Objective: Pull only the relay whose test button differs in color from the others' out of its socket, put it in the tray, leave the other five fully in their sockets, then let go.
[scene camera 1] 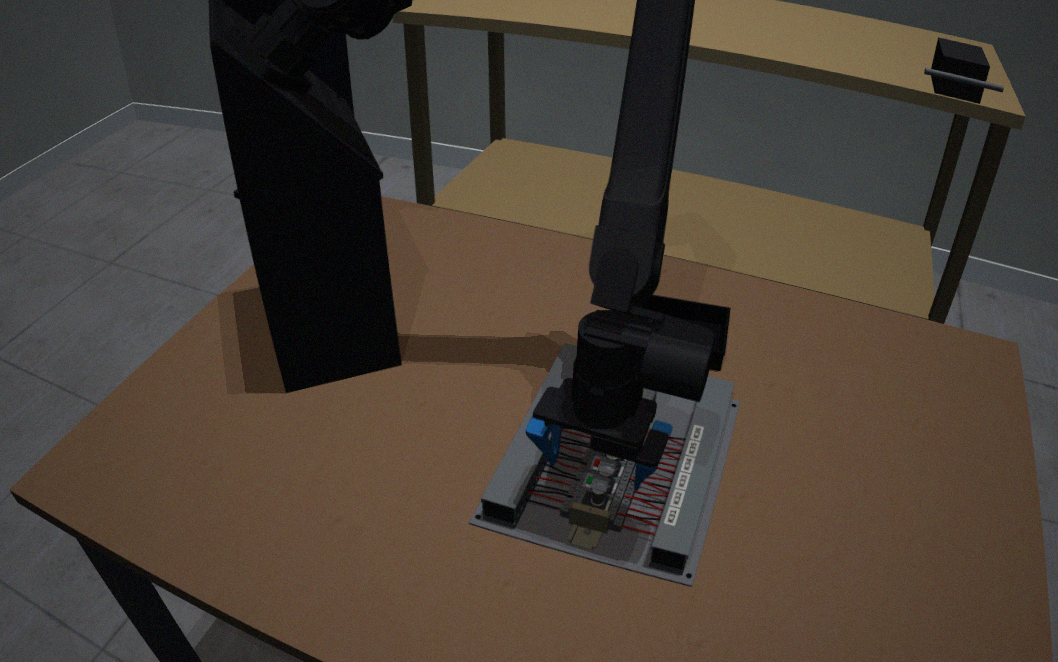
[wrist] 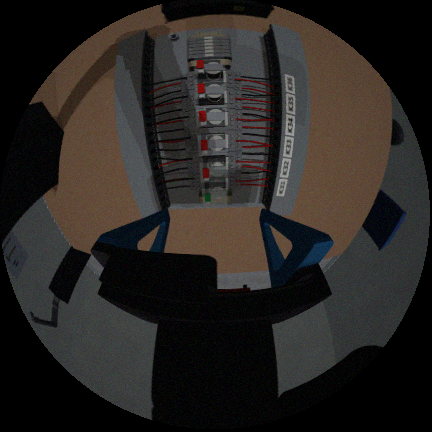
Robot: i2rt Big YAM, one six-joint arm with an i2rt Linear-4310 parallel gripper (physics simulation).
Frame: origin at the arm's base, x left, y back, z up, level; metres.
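Seen in the pictures: gripper, between the fingertips: point(scene camera 1: 595, 474) point(wrist: 214, 213); arm's base, origin of its link: point(scene camera 1: 264, 65).
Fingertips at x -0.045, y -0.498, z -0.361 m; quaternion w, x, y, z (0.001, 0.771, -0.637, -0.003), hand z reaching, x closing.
Offsets run from my fingertips to a thing's top centre. "*": to the spot under its first point. Level surfaces: height alone.
Six clear relays stand in a row of sockets between two wire ducts. The relay with the green test button @[dx +0.007, dy +0.001, dz -0.019 m] point(scene camera 1: 599, 484) point(wrist: 218, 193) is at the row's K31 end. The other relays have red buttons, such as this relay @[dx +0.089, dy +0.020, dz -0.019 m] point(wrist: 216, 116) mid-row. All six appear seated. My gripper point(scene camera 1: 596, 473) point(wrist: 214, 213) is open and empty, its blue fingers pointing down, spread to either side of the row near the green-button relay; their exact height above it is hard to tell. The black tray @[* dx +0.410, dy +0.007, dz -0.086 m] point(scene camera 1: 721, 337) point(wrist: 217, 9) stands beyond the panel and is partly hidden by my wrist in the scene view.
Red and black wires run from the sockets to the left duct @[dx +0.084, dy +0.122, dz -0.046 m] point(wrist: 132, 65) and the labelled right duct @[dx +0.129, dy -0.074, dz -0.046 m] point(scene camera 1: 706, 444) point(wrist: 298, 55). Grey terminal blocks @[dx +0.178, dy +0.054, dz -0.042 m] point(wrist: 197, 47) sit beyond K36. A black pedestal point(scene camera 1: 319, 257) stands left. A wooden bench point(scene camera 1: 780, 46) is behind the table @[dz -0.089 m] point(scene camera 1: 351, 484).
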